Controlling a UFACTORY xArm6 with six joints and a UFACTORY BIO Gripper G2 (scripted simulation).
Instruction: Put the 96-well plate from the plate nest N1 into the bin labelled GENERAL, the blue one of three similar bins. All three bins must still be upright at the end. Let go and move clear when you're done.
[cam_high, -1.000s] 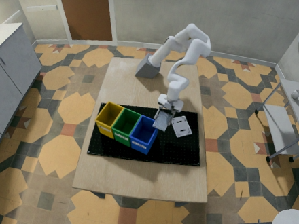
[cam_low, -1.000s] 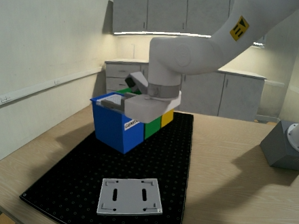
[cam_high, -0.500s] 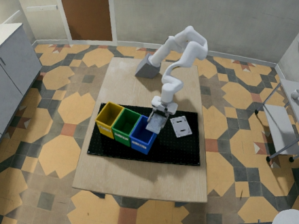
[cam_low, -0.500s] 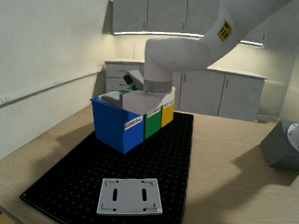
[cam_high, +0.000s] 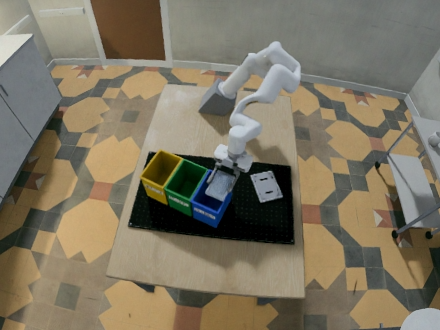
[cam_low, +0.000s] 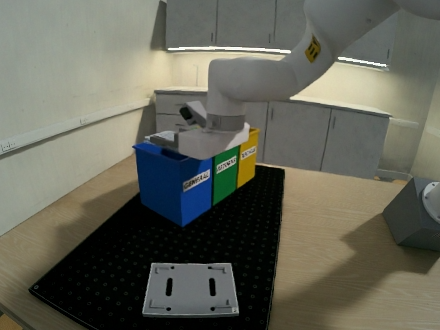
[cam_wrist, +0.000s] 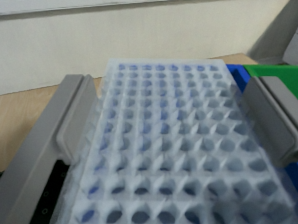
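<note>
Now: the blue general bin 2 cm ahead of my hand, 2 cm to the right of it and 13 cm below it. From my hand the other things lie so: green bin: 1 cm behind, 15 cm to the right, 13 cm below; then yellow bin: 4 cm behind, 28 cm to the right, 13 cm below; then clear 96-well plate: 1 cm below.
</note>
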